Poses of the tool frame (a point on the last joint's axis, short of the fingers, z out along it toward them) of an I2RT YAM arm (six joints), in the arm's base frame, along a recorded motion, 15 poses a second.
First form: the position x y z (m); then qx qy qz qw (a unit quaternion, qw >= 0).
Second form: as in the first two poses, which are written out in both.
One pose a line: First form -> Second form
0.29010 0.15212 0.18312 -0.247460 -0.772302 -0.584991 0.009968 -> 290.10 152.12 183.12; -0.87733 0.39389 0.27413; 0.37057 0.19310 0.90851; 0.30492 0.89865 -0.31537
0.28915 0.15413 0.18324 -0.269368 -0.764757 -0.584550 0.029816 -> 289.15 154.13 183.24; -0.85310 0.44686 0.26931; 0.37714 0.17148 0.91014; 0.36052 0.87801 -0.31482
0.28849 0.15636 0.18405 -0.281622 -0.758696 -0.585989 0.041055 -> 288.49 156.36 184.05; -0.83801 0.47545 0.26776; 0.37922 0.15461 0.91230; 0.39235 0.86605 -0.30986
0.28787 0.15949 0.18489 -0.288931 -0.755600 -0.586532 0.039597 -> 287.87 159.49 184.89; -0.82990 0.48308 0.27910; 0.39018 0.14500 0.90925; 0.39877 0.86349 -0.30882
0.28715 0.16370 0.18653 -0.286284 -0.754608 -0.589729 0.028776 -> 287.15 163.70 186.53; -0.83443 0.46600 0.29423; 0.39812 0.14052 0.90650; 0.38109 0.87355 -0.30278
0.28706 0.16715 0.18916 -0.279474 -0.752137 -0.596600 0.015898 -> 287.06 167.15 189.16; -0.84328 0.43937 0.30955; 0.40144 0.13193 0.90634; 0.35738 0.88856 -0.28763
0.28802 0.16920 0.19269 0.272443 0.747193 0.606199 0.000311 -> 288.02 169.20 192.69; -0.85155 0.40676 0.33077; 0.40751 0.11660 0.90573; 0.32984 0.90606 -0.26505
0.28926 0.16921 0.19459 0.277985 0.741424 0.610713 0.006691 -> 289.26 169.21 194.59; -0.84536 0.40404 0.34946; 0.42038 0.09951 0.90187; 0.32962 0.90931 -0.25397
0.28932 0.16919 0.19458 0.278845 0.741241 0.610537 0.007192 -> 289.32 169.19 194.58; -0.84439 0.40460 0.35115; 0.42216 0.09898 0.90110; 0.32983 0.90912 -0.25439
